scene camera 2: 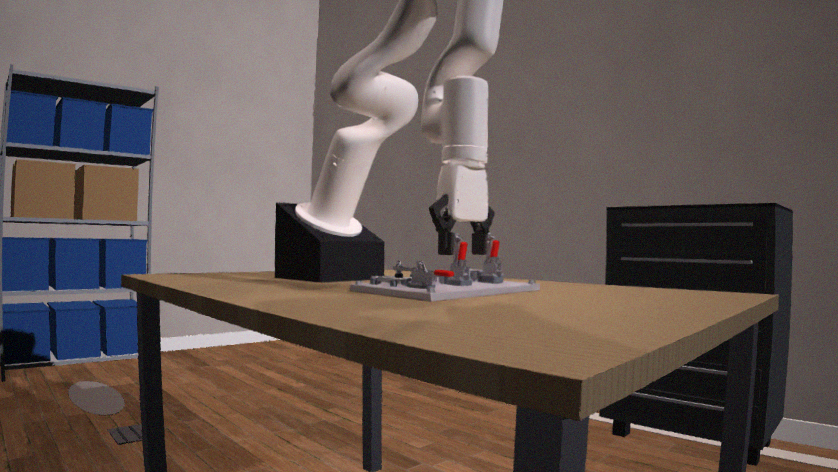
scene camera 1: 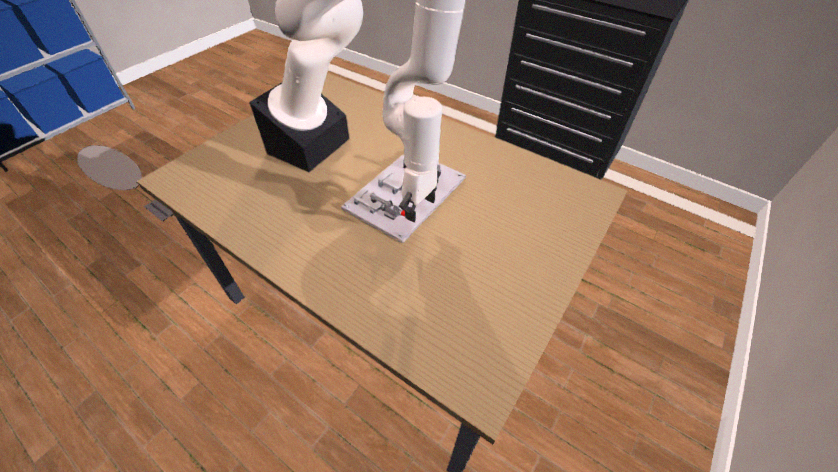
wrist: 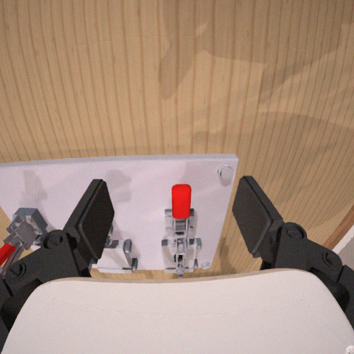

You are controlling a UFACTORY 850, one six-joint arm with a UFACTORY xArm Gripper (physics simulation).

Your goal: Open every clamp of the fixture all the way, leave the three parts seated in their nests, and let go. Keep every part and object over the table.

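The light fixture plate (scene camera 1: 451, 179) (scene camera 2: 498, 287) (wrist: 142, 175) lies on the table and carries three clamps. The near clamp's red handle (scene camera 1: 402, 213) (scene camera 2: 443, 273) (wrist: 181, 201) lies flat, with its arm down over its nest. The middle clamp's red handle (scene camera 2: 462, 250) and the far clamp's red handle (scene camera 2: 494, 248) (wrist: 6, 253) stand up, arms raised. In the wrist view the left finger covers most of the middle clamp. My gripper (scene camera 1: 421, 209) (scene camera 2: 462, 249) (wrist: 173, 195) is open and empty, above the plate, its fingers on either side of the near handle in the wrist view. The parts are too small to tell apart.
The wooden table (scene camera 1: 498, 252) (scene camera 2: 586, 328) (wrist: 100, 75) carries the arm's black base block (scene camera 1: 299, 140) (scene camera 2: 351, 255) behind and left of the fixture. A black drawer cabinet (scene camera 1: 571, 76) (scene camera 2: 691, 234) stands beyond the table. The raised clamps stand close beside the gripper.
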